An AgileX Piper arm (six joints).
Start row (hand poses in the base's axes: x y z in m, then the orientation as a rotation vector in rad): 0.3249 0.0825 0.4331 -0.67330 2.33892 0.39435
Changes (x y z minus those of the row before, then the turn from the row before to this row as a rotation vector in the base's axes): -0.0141 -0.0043 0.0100 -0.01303 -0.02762 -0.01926; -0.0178 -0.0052 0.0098 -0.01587 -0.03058 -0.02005; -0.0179 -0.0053 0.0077 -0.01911 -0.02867 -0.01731; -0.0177 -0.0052 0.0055 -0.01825 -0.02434 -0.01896; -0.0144 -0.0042 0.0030 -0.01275 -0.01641 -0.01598; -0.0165 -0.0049 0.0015 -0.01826 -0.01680 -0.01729; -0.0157 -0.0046 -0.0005 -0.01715 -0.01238 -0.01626; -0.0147 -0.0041 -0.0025 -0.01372 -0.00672 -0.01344; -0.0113 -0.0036 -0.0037 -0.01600 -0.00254 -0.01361; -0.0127 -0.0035 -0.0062 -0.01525 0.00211 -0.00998; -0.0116 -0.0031 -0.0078 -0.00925 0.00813 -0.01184; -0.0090 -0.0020 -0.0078 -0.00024 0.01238 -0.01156
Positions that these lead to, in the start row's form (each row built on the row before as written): 0.3108 0.0782 0.4431 -0.65789 2.32198 0.35929; 0.2930 0.0730 0.4529 -0.64304 2.30290 0.31978; 0.2751 0.0677 0.4606 -0.63292 2.28542 0.27901; 0.2574 0.0625 0.4661 -0.62036 2.27180 0.24036; 0.2430 0.0583 0.4691 -0.60843 2.26327 0.21241; 0.2265 0.0534 0.4706 -0.59784 2.25568 0.17765; 0.2108 0.0488 0.4701 -0.58794 2.25150 0.14626; 0.1961 0.0447 0.4676 -0.57965 2.25113 0.12201; 0.1848 0.0411 0.4639 -0.57259 2.25507 0.09645; 0.1721 0.0376 0.4577 -0.56952 2.26225 0.07494; 0.1605 0.0345 0.4499 -0.56160 2.27472 0.06101; 0.1515 0.0325 0.4421 -0.54957 2.28984 0.05865
